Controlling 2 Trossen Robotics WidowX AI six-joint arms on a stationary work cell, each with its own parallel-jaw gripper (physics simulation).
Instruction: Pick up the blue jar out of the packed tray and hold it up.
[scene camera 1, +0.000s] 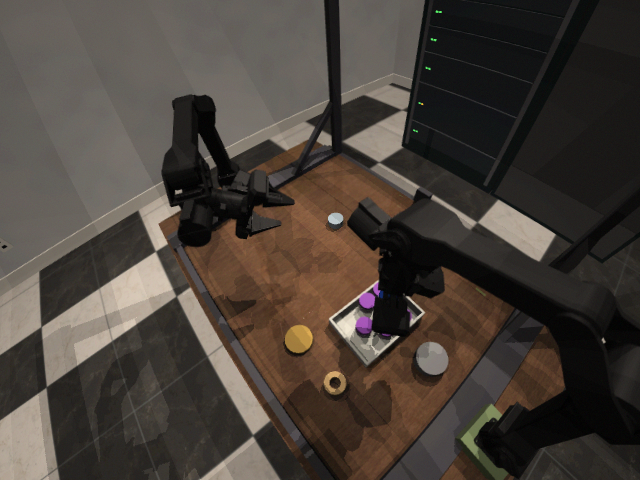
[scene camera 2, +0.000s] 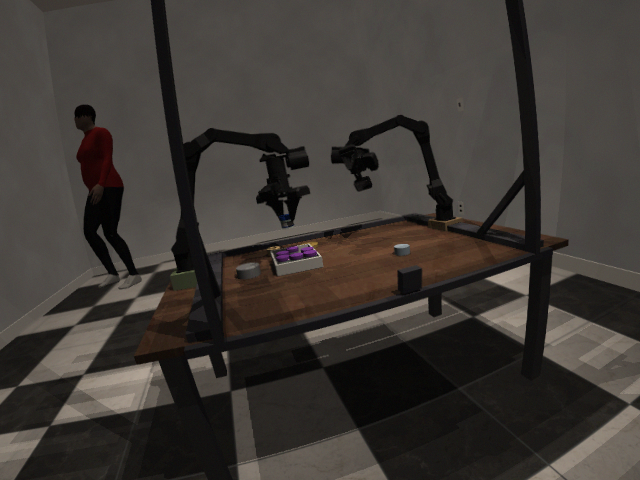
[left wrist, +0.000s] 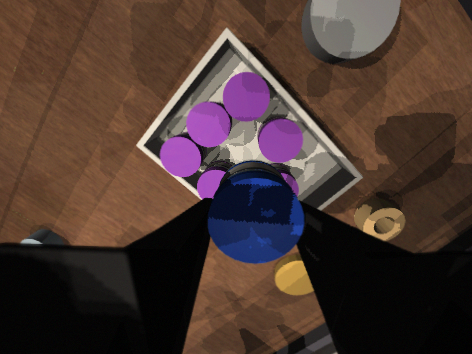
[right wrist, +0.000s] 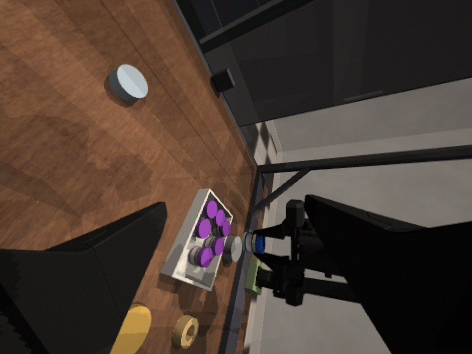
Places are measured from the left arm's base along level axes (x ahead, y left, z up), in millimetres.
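Pixels of known places: left gripper, fingertip midpoint: (scene camera 1: 386, 298) (scene camera 2: 287, 221) (left wrist: 251, 207) (right wrist: 253, 242); right gripper, fingertip midpoint: (scene camera 1: 287, 213) (scene camera 2: 354, 180) (right wrist: 236, 204); left arm's base, link origin: (scene camera 1: 495, 442) (scene camera 2: 187, 268) (right wrist: 259, 277); right arm's base, link origin: (scene camera 2: 445, 218).
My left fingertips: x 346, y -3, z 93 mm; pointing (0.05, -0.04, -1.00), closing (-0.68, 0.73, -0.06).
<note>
Ahead of a thing's pixels: the offset from my left fingertips to its top centre.
The blue jar @[2 mm back, 1 mm right, 22 mm up] (scene camera 2: 285, 220) (left wrist: 256, 217) (right wrist: 257, 243) is held between the fingers of my left gripper (scene camera 2: 286, 217) (left wrist: 251, 207) (right wrist: 253, 242), which is shut on it. Jar and gripper hang well above the tray @[4 mm ahead, 7 mm left, 108 mm down] (scene camera 1: 341, 335) (scene camera 2: 298, 267) (left wrist: 182, 89) (right wrist: 186, 247), apart from it. In scene camera 1 the gripper hides most of the jar. Several purple-lidded jars stand in the white tray, among them one purple jar (scene camera 1: 363, 325) (scene camera 2: 282, 257) (left wrist: 246, 96) (right wrist: 204, 256). My right gripper (scene camera 1: 286, 212) (right wrist: 236, 204) is open and empty, over the far left part of the table in scene camera 1.
A grey disc @[150 mm back, 27 mm right, 113 mm down] (scene camera 1: 432, 358) (scene camera 2: 248, 270) (left wrist: 352, 25) lies beside the tray. A yellow disc @[83 mm ahead, 193 mm left, 131 mm down] (scene camera 1: 298, 339) (left wrist: 295, 276) and a tan ring @[55 mm back, 183 mm left, 118 mm down] (scene camera 1: 327, 390) (right wrist: 179, 339) lie on its other side. A pale blue disc @[331 mm ahead, 112 mm right, 119 mm down] (scene camera 1: 335, 220) (scene camera 2: 401, 250) (right wrist: 129, 82) lies farther off. Dark frame posts stand at the table's edges.
</note>
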